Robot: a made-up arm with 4 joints.
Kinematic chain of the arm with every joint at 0, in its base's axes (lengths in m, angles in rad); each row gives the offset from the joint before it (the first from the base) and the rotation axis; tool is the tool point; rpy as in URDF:
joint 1: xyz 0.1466 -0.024 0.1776 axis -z
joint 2: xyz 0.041 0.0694 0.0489 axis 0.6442 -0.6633 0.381
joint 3: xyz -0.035 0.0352 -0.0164 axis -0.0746 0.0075 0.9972
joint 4: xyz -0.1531 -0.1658 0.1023 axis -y
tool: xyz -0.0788 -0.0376 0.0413 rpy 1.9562 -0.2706 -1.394
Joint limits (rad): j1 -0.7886..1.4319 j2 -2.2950..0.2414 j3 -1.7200..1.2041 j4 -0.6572..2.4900
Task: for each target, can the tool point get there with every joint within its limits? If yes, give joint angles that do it. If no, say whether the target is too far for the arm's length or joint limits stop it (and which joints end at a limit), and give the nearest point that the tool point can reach.
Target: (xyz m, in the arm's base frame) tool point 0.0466 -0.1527 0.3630
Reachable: yes | joints 0.2976 -0.4097 0.6699 1.1220
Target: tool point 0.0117 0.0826 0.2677
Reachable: yes | joints 1.0824 -0.1978 -0.0866 2.2265
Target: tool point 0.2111 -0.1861 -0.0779
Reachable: no: joint limits stop it (at a limit: joint 1, joint 2) | nearest point 0.1728 -0.1866 0.1721 | short by 0.253 m
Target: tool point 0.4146 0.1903 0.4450
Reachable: yes | joints 1.1197 -1.1168 -0.7119 -0.3444
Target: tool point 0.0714 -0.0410 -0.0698
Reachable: no: joint limits stop it (at a limit: joint 2) | nearest point -0.0121 -0.0599 0.1688 | short by 0.253 m
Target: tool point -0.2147 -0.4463 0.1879
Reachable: no: too far | nearest point -0.0858 -0.2345 0.2429 | short by 0.254 m
